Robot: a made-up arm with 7 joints. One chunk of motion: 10 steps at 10 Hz.
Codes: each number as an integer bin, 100 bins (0 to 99) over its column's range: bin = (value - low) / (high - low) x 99, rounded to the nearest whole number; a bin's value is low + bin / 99 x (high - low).
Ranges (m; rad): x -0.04..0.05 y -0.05..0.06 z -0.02..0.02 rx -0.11..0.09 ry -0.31..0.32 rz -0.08..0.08
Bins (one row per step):
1: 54 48 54 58 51 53
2: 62 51 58 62 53 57
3: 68 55 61 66 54 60
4: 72 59 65 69 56 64
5: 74 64 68 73 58 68
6: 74 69 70 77 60 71
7: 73 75 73 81 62 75
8: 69 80 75 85 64 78
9: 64 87 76 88 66 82
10: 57 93 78 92 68 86
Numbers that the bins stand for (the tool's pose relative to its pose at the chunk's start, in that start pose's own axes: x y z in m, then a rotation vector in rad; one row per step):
1: 0.0091 0.0033 0.0018 0.0072 0.0145 0.0057
2: 0.0164 0.0067 0.0034 0.0153 0.0273 0.0121
3: 0.0218 0.0111 0.0046 0.0233 0.0336 0.0170
4: 0.0255 0.0156 0.0063 0.0294 0.0464 0.0234
5: 0.0273 0.0211 0.0075 0.0375 0.0591 0.0299
6: 0.0273 0.0267 0.0083 0.0456 0.0718 0.0347
7: 0.0264 0.0333 0.0095 0.0536 0.0845 0.0412
8: 0.0227 0.0389 0.0103 0.0617 0.0973 0.0461
9: 0.0182 0.0467 0.0107 0.0678 0.1100 0.0525
10: 0.0118 0.0533 0.0115 0.0759 0.1227 0.0590

